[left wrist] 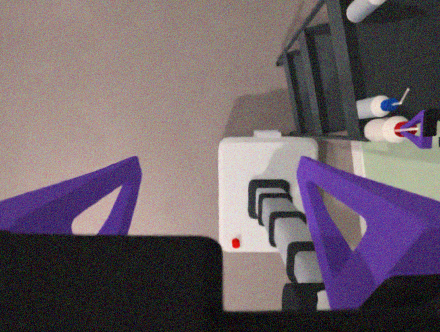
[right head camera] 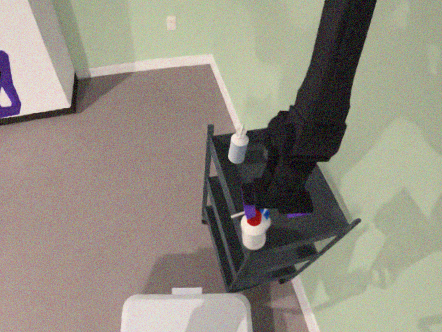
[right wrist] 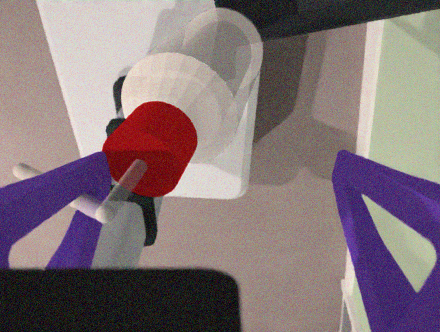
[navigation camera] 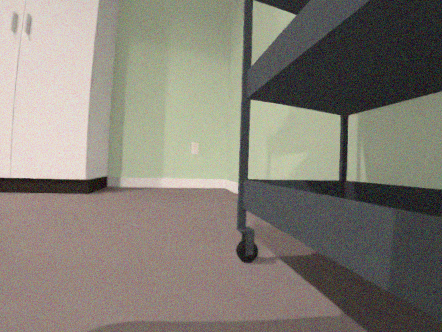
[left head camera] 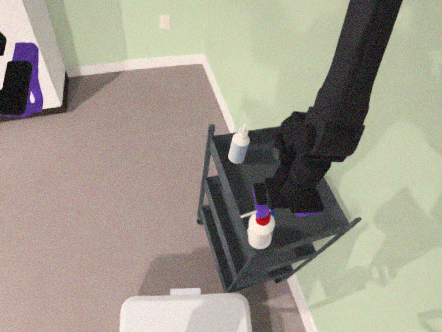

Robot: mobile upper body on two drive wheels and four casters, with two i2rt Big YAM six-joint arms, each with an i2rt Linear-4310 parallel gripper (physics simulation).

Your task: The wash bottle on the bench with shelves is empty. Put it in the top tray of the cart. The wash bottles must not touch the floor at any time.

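Places are measured from the left arm's base along level axes (x ahead, y left, z up), in centimetres.
Pixels of known places: left gripper, fingertip midpoint: point(left wrist: 219, 165) point(left head camera: 0, 104); right gripper, fingertip midpoint: point(left wrist: 421, 129) point(right head camera: 267, 215) point(right wrist: 221, 164) point(left head camera: 276, 215).
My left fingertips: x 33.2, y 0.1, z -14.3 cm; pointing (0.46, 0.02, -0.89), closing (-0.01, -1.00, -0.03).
Note:
For each thing: its top centre in the pictures, then the offset to it from my left fingertips.
- red-capped white wash bottle, top centre: point(right wrist: 121, 226) point(right head camera: 256, 209) point(left head camera: 267, 209) point(left wrist: 421, 129) dx +2.2, dy -38.2, dz -29.9 cm
- bottle's bent spout, top centre: point(right wrist: 38, 222) point(left wrist: 407, 130) dx +2.2, dy -35.5, dz -29.9 cm
- blue-capped bottle, top centre: point(right head camera: 268, 205) point(left wrist: 404, 99) dx +9.7, dy -44.6, dz -43.0 cm
- white bottle, top centre: point(right head camera: 242, 126) point(left head camera: 244, 126) dx +37.4, dy -40.4, dz -43.0 cm
The red-capped white wash bottle point(left head camera: 260, 236) point(right head camera: 254, 238) point(left wrist: 380, 129) point(right wrist: 175, 80) is at the near corner of the cart's top tray; whether its base rests there is unclear. My right gripper point(left head camera: 283, 210) point(right head camera: 274, 211) point(right wrist: 221, 164) is open over the tray, nothing clamped between its fingers. The bottle's bent spout point(right wrist: 104, 212) passes around the left finger in the right wrist view. The dark grey cart point(left head camera: 227, 180) point(right head camera: 224, 180) point(left wrist: 342, 65) point(navigation camera: 290, 47) stands by the wall. My left gripper point(left wrist: 219, 165) is open and empty, away from the cart. The shelved bench does not show.
A blue-capped bottle point(right head camera: 266, 214) point(left wrist: 370, 107) stands close beside the red-capped one on the tray, mostly hidden in the head views. Another white bottle point(left head camera: 239, 147) point(right head camera: 238, 148) stands at the far corner. A white cabinet point(navigation camera: 55, 90) is left; the green wall point(navigation camera: 200, 75) is behind the cart.

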